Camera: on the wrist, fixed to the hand. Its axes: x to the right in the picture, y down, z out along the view.
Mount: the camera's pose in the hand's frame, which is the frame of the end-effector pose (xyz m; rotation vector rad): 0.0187 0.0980 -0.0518 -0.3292 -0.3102 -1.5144
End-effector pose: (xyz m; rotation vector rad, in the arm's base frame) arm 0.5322 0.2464 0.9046 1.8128 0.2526 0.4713
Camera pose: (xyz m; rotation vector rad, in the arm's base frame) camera 0.5194 0.2704 1.0137 0.9312 1.1088 -0.7834
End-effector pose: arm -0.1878 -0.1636 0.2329 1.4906 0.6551 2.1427
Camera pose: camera -0.2515 -0.2361 0.2905 0.6300 0.8339 0.7595
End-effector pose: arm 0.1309 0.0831 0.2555 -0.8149 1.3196 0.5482
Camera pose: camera 0.0278 0.1013 0.2146 -1.6259 0.0799 -0.3461
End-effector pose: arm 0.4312 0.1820 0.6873 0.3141 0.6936 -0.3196
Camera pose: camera 0.4532 0.2872 0.6544 -0.6452 0.5460 -1.6271
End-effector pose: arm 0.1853 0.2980 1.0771 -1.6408 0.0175 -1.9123
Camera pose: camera 0.1804 0.1908 1.0437 1.5072 0.9071 1.6164
